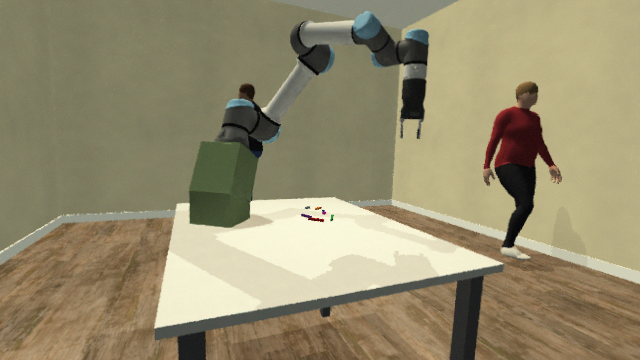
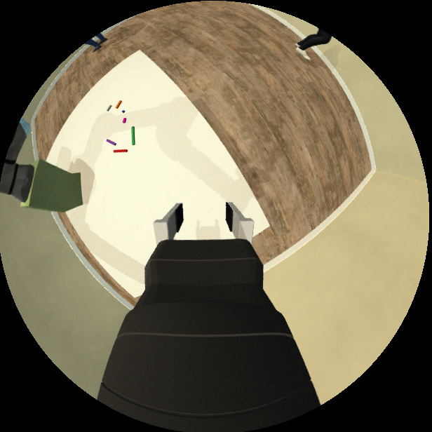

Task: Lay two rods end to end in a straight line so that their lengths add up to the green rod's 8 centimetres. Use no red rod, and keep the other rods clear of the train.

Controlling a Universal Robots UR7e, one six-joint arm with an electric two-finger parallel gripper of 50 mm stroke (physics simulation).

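You'd see my gripper (image 1: 409,138) here, and it's there in image 2 (image 2: 204,211) too.
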